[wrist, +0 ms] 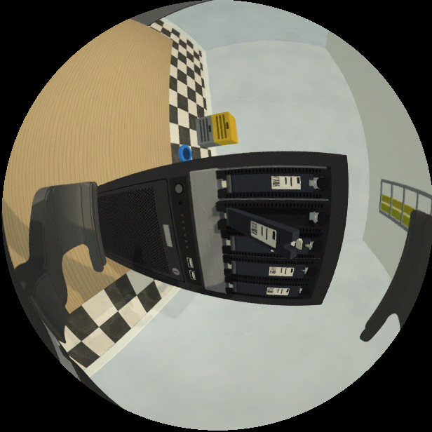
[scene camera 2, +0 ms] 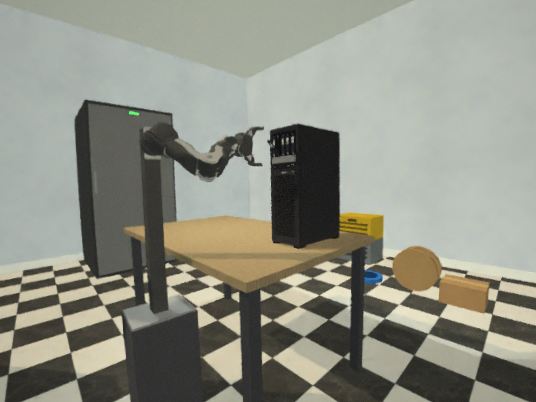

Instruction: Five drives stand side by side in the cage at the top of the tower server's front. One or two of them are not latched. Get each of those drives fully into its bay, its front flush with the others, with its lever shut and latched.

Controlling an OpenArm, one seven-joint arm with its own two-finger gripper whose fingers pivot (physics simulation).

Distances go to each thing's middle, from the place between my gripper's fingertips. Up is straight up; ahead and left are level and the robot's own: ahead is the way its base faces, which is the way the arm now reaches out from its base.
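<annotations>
I find the black tower server (scene camera 2: 305, 195) 260 mm ahead of my hand, 180 mm below it and 30 mm to the right of it. The drive lever (wrist: 274, 235) is 10 mm to the right of my hand and 70 mm ahead of it.
</annotations>
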